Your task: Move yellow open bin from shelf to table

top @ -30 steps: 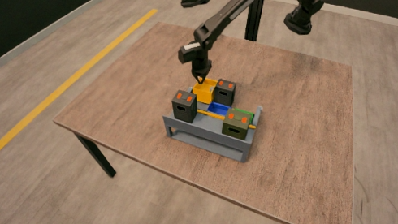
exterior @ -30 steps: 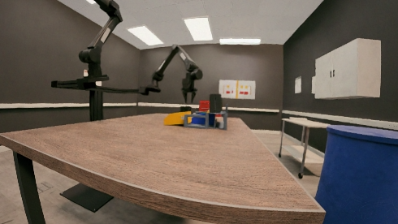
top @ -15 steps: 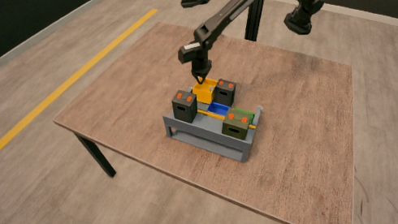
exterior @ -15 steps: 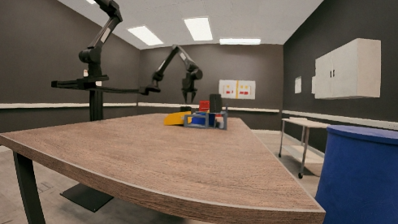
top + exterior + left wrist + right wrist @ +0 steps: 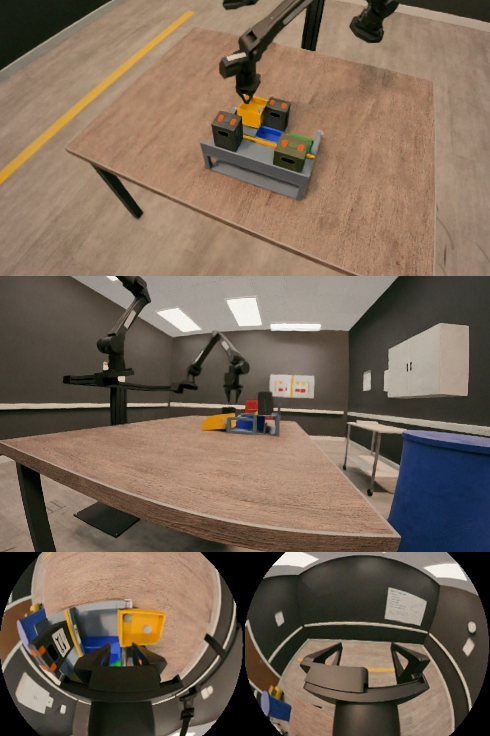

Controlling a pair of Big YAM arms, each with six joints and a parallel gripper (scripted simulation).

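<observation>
Right now my left hand is 8 cm past the yellow open bin, 1 cm to the left of it and 12 cm above it. Also, from my left hand: grey shelf 11 cm ahead, 12 cm to the left, 10 cm below; then dark lidded bin 6 cm behind, 10 cm to the left, 10 cm below.
</observation>
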